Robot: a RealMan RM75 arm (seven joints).
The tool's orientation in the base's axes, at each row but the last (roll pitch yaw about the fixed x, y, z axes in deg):
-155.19 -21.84 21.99
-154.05 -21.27 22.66
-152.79 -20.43 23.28
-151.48 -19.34 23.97
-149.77 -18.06 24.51
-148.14 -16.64 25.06
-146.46 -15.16 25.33
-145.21 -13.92 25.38
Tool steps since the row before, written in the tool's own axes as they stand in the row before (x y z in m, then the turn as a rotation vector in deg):
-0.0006 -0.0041 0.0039 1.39 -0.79 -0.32
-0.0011 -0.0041 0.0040 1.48 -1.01 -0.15
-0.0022 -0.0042 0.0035 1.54 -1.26 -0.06
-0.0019 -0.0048 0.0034 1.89 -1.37 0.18
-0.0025 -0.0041 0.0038 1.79 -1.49 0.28
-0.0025 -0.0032 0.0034 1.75 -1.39 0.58
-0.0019 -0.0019 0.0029 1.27 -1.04 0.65
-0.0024 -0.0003 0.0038 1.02 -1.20 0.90
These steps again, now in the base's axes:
-0.0019 0.0050 -0.0019 0.76 0.94 1.09
-0.0024 0.0049 -0.0021 0.76 1.23 1.07
-0.0036 0.0043 -0.0019 0.69 1.49 1.13
-0.0038 0.0047 -0.0013 0.96 1.84 1.09
-0.0041 0.0041 -0.0019 0.81 1.94 1.04
-0.0038 0.0032 -0.0019 0.83 2.03 0.73
-0.0027 0.0022 -0.0018 0.58 1.63 0.36
-0.0025 0.0015 -0.0034 0.26 1.78 0.19

